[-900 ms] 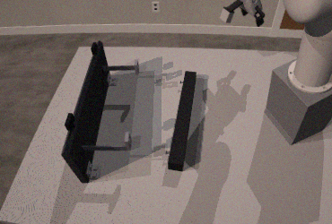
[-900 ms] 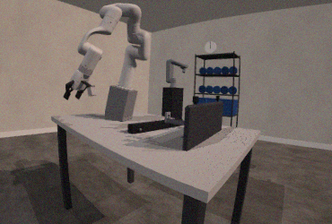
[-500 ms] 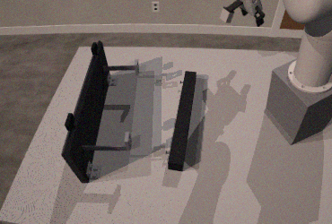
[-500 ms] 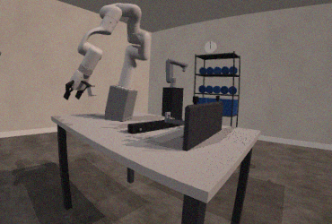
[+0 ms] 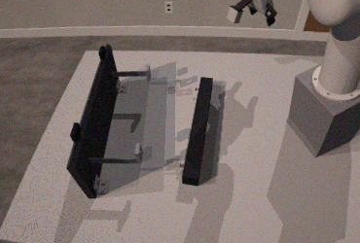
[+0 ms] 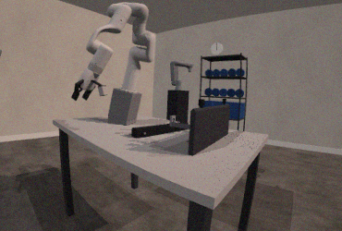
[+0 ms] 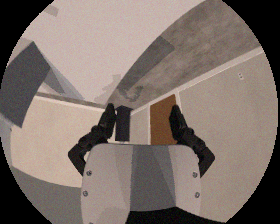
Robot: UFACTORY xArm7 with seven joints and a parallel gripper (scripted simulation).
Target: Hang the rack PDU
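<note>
My gripper is now 42 cm to the right of the rack PDU, 16 cm short of it and 16 cm above it. Round my hand: back panel: 50 cm to the left, 43 cm ahead, 10 cm below.
</note>
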